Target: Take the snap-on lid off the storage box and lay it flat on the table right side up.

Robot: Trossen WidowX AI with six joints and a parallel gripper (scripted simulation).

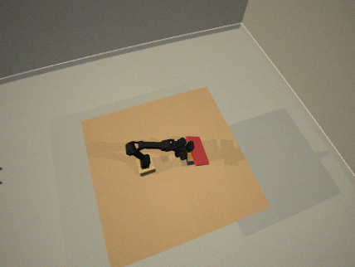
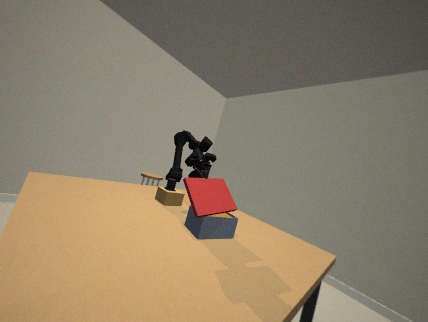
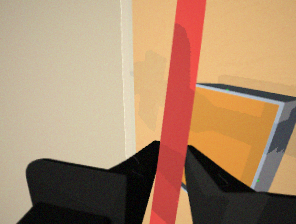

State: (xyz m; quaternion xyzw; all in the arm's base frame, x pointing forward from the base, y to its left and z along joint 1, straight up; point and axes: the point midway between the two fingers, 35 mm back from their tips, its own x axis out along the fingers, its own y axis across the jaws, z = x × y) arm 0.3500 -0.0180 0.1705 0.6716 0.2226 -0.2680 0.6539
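Now: the red lid 60 mm ahead of my gripper tip, 10 mm to the left of it and 50 mm below it. Round my gripper tip: blue storage box (50 mm ahead, 70 mm to the left, 180 mm below).
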